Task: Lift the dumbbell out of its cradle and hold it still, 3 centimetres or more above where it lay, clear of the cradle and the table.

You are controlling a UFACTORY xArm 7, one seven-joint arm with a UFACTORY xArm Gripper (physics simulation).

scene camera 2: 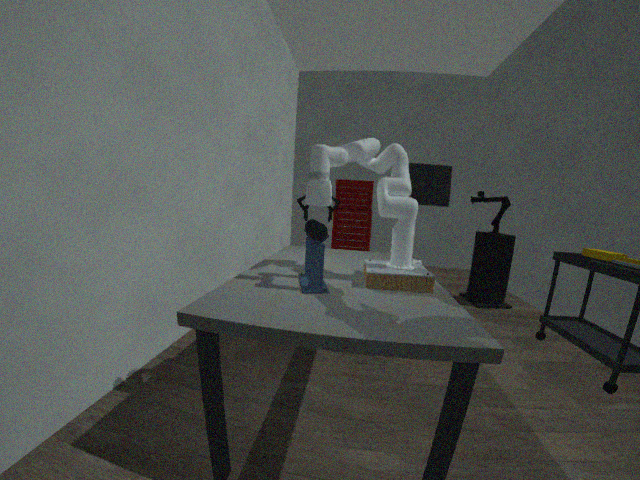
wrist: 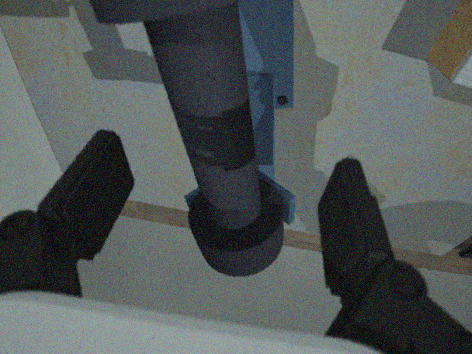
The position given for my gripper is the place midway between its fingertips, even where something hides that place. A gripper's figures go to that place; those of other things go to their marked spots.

Scene:
My gripper (scene camera 2: 317,221): 98 cm from the lens. A blue cradle (scene camera 2: 312,282) is 93 cm from the lens.

